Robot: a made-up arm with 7 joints. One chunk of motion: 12 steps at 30 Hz.
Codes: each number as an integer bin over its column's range. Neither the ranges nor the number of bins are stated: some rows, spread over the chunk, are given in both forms.
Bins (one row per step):
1: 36 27 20 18 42 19 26
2: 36 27 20 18 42 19 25
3: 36 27 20 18 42 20 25
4: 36 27 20 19 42 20 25
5: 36 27 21 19 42 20 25
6: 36 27 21 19 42 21 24
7: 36 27 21 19 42 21 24
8: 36 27 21 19 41 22 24
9: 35 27 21 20 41 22 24
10: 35 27 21 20 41 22 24
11: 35 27 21 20 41 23 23
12: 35 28 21 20 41 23 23
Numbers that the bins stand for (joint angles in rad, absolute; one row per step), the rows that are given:
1: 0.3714 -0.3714 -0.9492 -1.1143 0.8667 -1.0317 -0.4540
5: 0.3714 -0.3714 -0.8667 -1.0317 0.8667 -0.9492 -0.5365
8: 0.3714 -0.3714 -0.8667 -1.0317 0.7841 -0.7841 -0.6190
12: 0.2889 -0.2889 -0.8667 -0.9492 0.7841 -0.7016 -0.7016
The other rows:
2: 0.3714 -0.3714 -0.9492 -1.1143 0.8667 -1.0317 -0.5365
3: 0.3714 -0.3714 -0.9492 -1.1143 0.8667 -0.9492 -0.5365
4: 0.3714 -0.3714 -0.9492 -1.0317 0.8667 -0.9492 -0.5365
6: 0.3714 -0.3714 -0.8667 -1.0317 0.8667 -0.8667 -0.6190
7: 0.3714 -0.3714 -0.8667 -1.0317 0.8667 -0.8667 -0.6190
9: 0.2889 -0.3714 -0.8667 -0.9492 0.7841 -0.7841 -0.6190
10: 0.2889 -0.3714 -0.8667 -0.9492 0.7841 -0.7841 -0.6190
11: 0.2889 -0.3714 -0.8667 -0.9492 0.7841 -0.7016 -0.7016

